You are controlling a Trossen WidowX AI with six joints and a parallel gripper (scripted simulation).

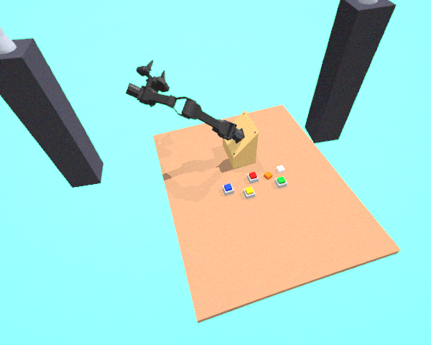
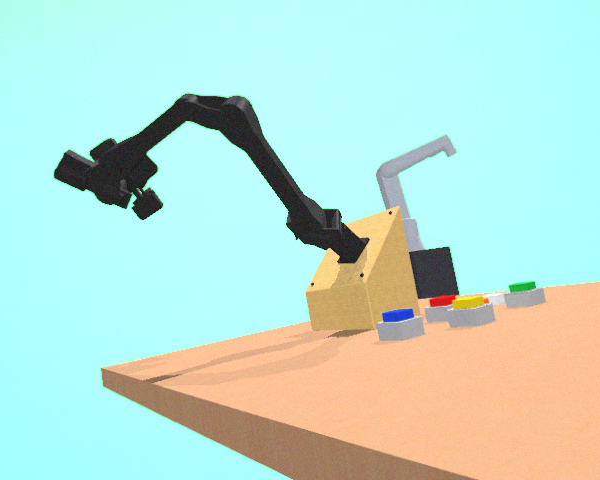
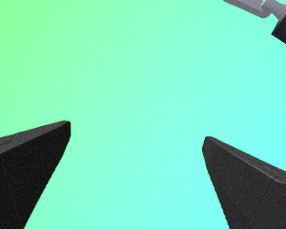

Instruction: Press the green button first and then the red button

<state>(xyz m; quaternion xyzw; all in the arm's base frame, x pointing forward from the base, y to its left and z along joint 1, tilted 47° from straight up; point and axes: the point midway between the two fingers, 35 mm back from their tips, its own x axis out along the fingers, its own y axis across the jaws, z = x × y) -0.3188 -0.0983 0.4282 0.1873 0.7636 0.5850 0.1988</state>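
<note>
The green button is 560 mm ahead of my gripper tip, 530 mm to the left of it and 400 mm below it. Also, from my gripper tip: blue button (550 mm ahead, 400 mm below, 250 mm to the left); red button (500 mm ahead, 400 mm to the left, 400 mm below); yellow button (590 mm ahead, 400 mm below, 350 mm to the left).
</note>
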